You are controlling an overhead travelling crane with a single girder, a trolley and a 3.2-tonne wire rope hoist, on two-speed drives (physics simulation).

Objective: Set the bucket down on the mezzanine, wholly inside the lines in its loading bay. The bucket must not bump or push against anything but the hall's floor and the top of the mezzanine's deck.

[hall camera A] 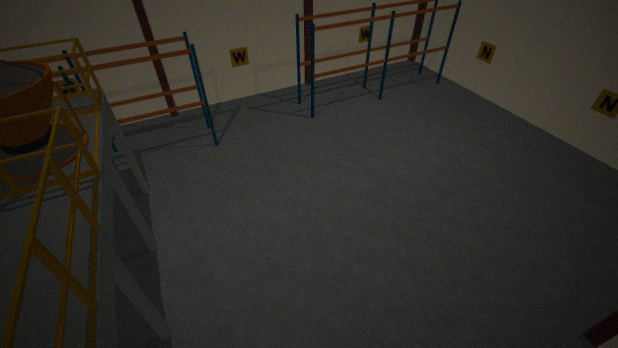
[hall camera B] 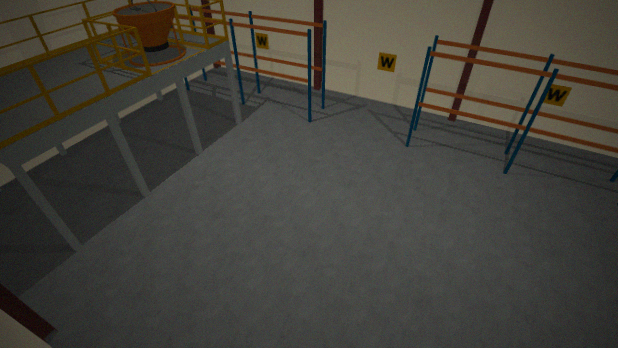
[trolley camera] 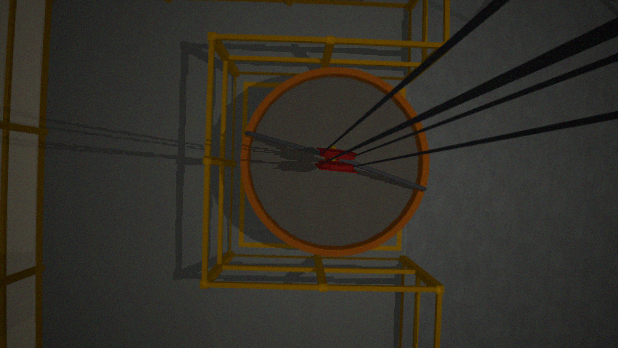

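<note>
The orange bucket (hall camera A: 25,107) (hall camera B: 150,27) (trolley camera: 336,252) is upright over the loading bay of the mezzanine (hall camera B: 165,77) (trolley camera: 115,210). Its black foot and orange bottom ring are low at the deck; I cannot tell whether they touch it. Yellow bay lines (trolley camera: 242,215) show around the bucket in the trolley view. The rim hides part of them and covers the right line. My red hook block (trolley camera: 337,165) is over the middle of the bucket, at its grey bail (trolley camera: 390,178), and appears to hold it. The hook itself is hidden.
Yellow railings (trolley camera: 206,225) (hall camera B: 107,92) (hall camera A: 65,270) surround the bay on three sides, close to the bucket; the right side in the trolley view is open towards the hall. Blue and orange racks (hall camera A: 312,90) (hall camera B: 310,100) stand along the W wall.
</note>
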